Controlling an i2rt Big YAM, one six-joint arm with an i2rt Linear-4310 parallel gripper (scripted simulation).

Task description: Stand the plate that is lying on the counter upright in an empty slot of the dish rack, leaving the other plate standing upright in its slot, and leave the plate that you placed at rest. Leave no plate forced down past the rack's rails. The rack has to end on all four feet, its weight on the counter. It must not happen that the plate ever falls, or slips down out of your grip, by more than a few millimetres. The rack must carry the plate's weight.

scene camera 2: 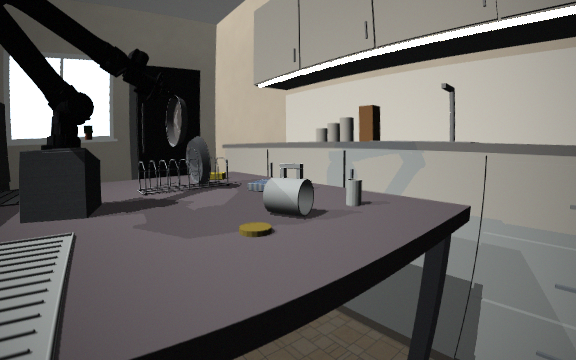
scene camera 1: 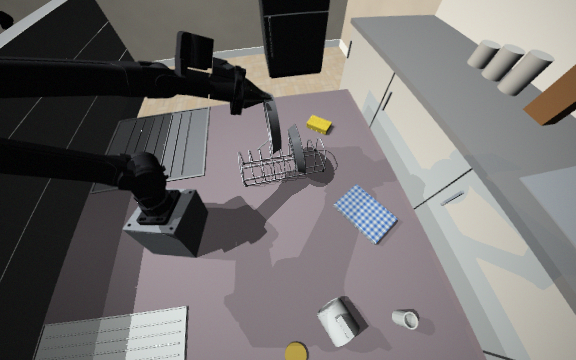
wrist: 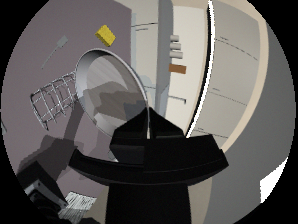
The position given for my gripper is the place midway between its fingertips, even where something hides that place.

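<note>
My gripper: [scene camera 1: 270, 98], [wrist: 148, 110]. Grey plate: [scene camera 2: 176, 122].
</note>
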